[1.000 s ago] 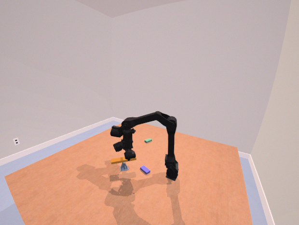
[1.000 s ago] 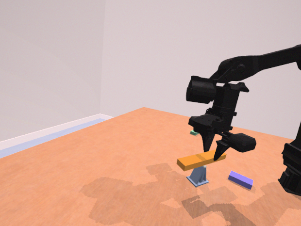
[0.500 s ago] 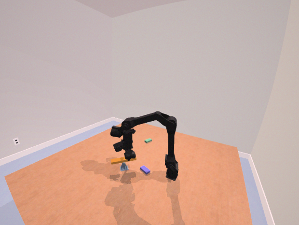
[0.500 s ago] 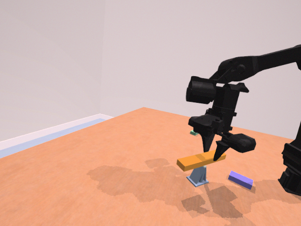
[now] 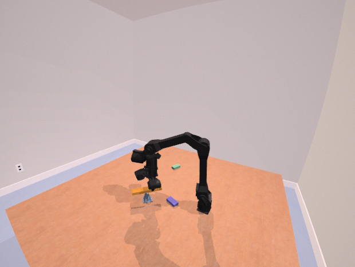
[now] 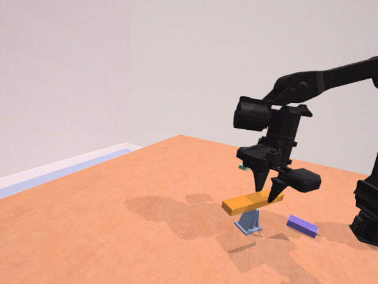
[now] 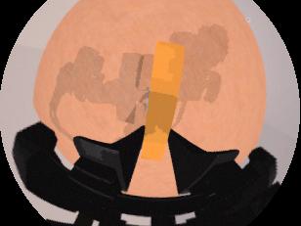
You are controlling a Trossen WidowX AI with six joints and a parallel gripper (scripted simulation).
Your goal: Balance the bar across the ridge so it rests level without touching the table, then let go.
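Right now the orange bar is 2 cm ahead of my gripper tip and 2 cm to the left of it. Also, from my gripper tip: purple block: 11 cm behind, 4 cm to the right, 7 cm below; then green block: 7 cm ahead, 38 cm to the right, 7 cm below.
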